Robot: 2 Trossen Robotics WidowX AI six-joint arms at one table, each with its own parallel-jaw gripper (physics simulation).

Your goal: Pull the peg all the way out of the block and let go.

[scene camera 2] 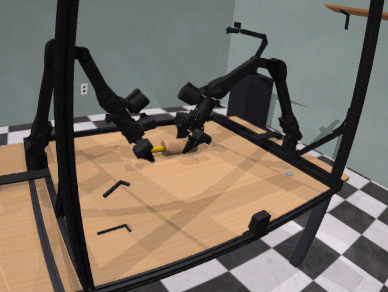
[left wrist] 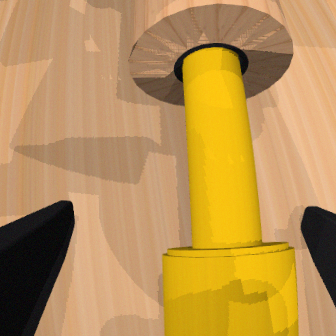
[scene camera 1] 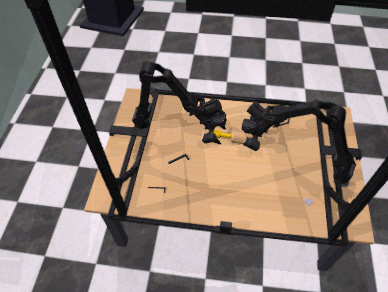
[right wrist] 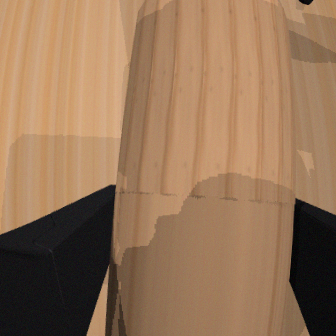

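Where they show: left gripper, between the fingertips: point(scene camera 2: 150, 155) point(left wrist: 192, 216) point(scene camera 1: 222, 136); right gripper, between the fingertips: point(scene camera 2: 179, 149) point(scene camera 1: 244, 140) point(right wrist: 196, 200); left arm's base, origin of its link: point(scene camera 2: 37, 167) point(scene camera 1: 141, 125); right arm's base, origin of its link: point(scene camera 2: 288, 149) point(scene camera 1: 341, 178).
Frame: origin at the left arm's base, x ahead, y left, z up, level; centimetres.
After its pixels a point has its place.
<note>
A wooden cylindrical block point(scene camera 1: 238, 136) {x 48.1, y 4.6, z 3.4 cm} point(scene camera 2: 172, 146) {x 47.3, y 3.5, z 2.5 cm} point(left wrist: 210, 22) {x 45.0, y 6.0, z 3.0 cm} point(right wrist: 210, 125) {x 49.6, y 5.7, z 3.8 cm} lies on its side near the far middle of the table. A yellow peg point(scene camera 1: 225, 134) {x 41.7, y 5.3, z 1.7 cm} point(scene camera 2: 158, 149) {x 42.8, y 4.7, z 1.1 cm} point(left wrist: 220, 160) {x 41.4, y 5.7, z 1.7 cm} sticks out of the hole in its left end, with its inner end hidden in the hole. My left gripper point(scene camera 1: 216, 132) {x 40.3, y 6.2, z -1.5 cm} point(scene camera 2: 148, 145) point(left wrist: 192, 216) {x 40.3, y 6.2, z -1.5 cm} is open, its fingers on either side of the peg near its thick head, with a gap on each side in the left wrist view. My right gripper point(scene camera 1: 249, 137) {x 51.2, y 6.1, z -0.3 cm} point(scene camera 2: 187, 139) point(right wrist: 196, 200) {x 51.2, y 6.1, z -0.3 cm} is shut on the block.
Two black L-shaped keys point(scene camera 1: 179, 159) {x 24.3, y -12.6, z -1.4 cm} point(scene camera 1: 157, 188) {x 20.1, y -30.2, z -1.3 cm} point(scene camera 2: 116, 188) {x 24.2, y -12.8, z -1.6 cm} point(scene camera 2: 114, 229) {x 20.3, y -30.4, z -1.6 cm} lie on the left part of the wooden table point(scene camera 1: 225, 200) {x 50.4, y -27.2, z -1.9 cm} point(scene camera 2: 200, 190) {x 48.3, y -18.2, z -1.9 cm}. A small grey piece point(scene camera 1: 308, 201) {x 85.0, y -17.3, z -1.6 cm} point(scene camera 2: 289, 173) {x 84.9, y -17.6, z -1.6 cm} lies at the right. A black frame point(scene camera 1: 180, 225) {x 35.8, y -43.3, z -2.1 cm} edges the table.
</note>
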